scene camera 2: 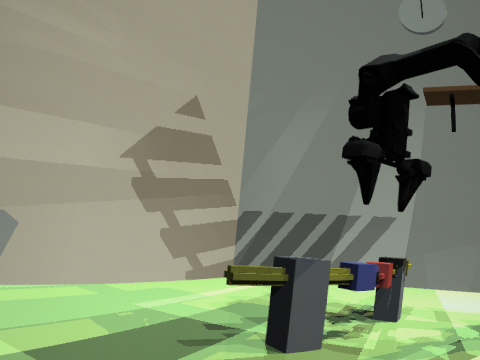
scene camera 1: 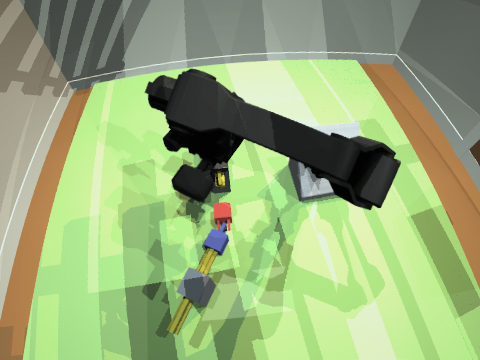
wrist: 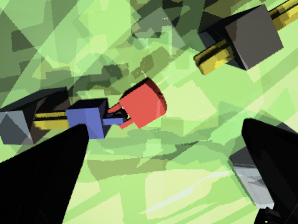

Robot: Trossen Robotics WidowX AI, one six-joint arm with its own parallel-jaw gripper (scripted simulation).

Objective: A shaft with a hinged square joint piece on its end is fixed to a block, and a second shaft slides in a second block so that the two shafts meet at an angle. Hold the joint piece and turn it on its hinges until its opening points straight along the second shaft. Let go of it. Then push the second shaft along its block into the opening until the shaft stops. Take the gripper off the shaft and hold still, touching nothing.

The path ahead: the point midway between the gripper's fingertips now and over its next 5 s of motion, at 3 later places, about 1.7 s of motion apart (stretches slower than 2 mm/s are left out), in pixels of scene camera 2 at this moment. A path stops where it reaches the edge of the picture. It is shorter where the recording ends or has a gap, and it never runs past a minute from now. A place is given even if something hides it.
My gripper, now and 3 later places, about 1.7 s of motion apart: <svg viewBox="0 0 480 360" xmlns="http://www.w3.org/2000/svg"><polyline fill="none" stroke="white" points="384,208 390,235 406,241 405,267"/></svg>
